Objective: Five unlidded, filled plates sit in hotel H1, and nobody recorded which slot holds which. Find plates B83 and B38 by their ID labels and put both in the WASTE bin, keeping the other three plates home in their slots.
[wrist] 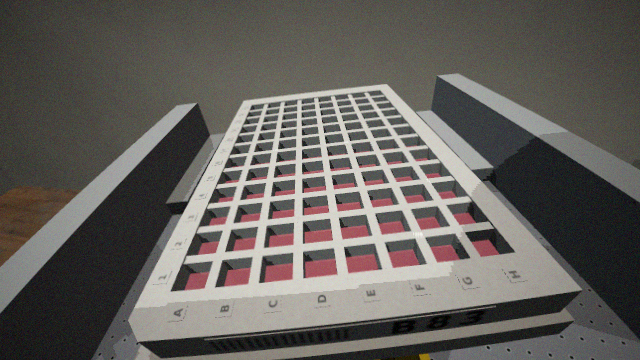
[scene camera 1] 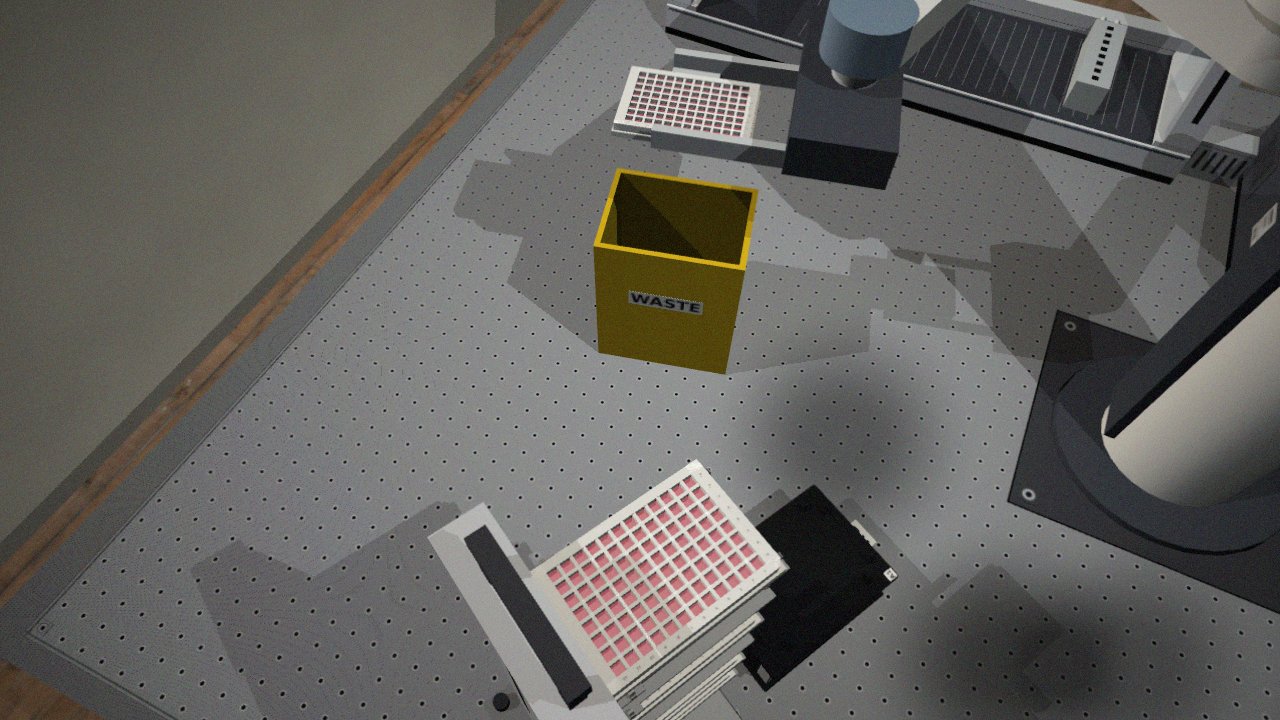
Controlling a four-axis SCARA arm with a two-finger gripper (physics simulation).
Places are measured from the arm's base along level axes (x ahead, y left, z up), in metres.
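Where they show: gripper, fingertip midpoint: (wrist: 318, 111) (scene camera 1: 663, 96); arm's base at its link origin: (scene camera 1: 1161, 453).
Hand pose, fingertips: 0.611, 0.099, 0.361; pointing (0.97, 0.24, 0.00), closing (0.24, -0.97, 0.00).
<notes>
Things, the pixels of their top centre, and the offset from my fingertips, as dx, dy, dz. "spot": a spot on its surface instead.
- plate B83 at its top centre: (wrist: 323, 144) (scene camera 1: 688, 103) -0.023, -0.006, -0.004
- yellow WASTE bin at its top centre: (wrist: 332, 321) (scene camera 1: 678, 217) -0.024, +0.000, -0.149
- filled plate at its top centre: (scene camera 1: 656, 568) -0.191, +0.422, +0.040
- black plate-shaped base at its top centre: (scene camera 1: 797, 570) -0.277, +0.259, -0.279
- grey block at a spot on its surface: (scene camera 1: 1096, 67) spot: -0.404, -0.626, -0.255
My gripper (scene camera 1: 698, 98) (wrist: 318, 111) is shut on plate B83 (scene camera 1: 684, 102) (wrist: 310, 185), a white plate with pink-filled wells, held level between two long fingers. Its label B83 is readable on the near edge in the wrist view. In scene camera 1 the held plate is beyond the yellow WASTE bin (scene camera 1: 671, 313) (wrist: 424, 357), higher in the view and not over its opening. Hotel H1 (scene camera 1: 514, 600) stands at the bottom, with a filled plate (scene camera 1: 662, 573) on top and edges of more plates below it. Their labels cannot be read here, so plate B38 cannot be picked out.
A black plate-shaped base (scene camera 1: 814, 591) lies right of the hotel. The robot's column base (scene camera 1: 1038, 447) is at the right. Dark ribbed trays (scene camera 1: 993, 67) with a grey block (scene camera 1: 1096, 67) stand at the top right, behind the gripper body. A wooden table edge (scene camera 1: 187, 389) runs along the left.
</notes>
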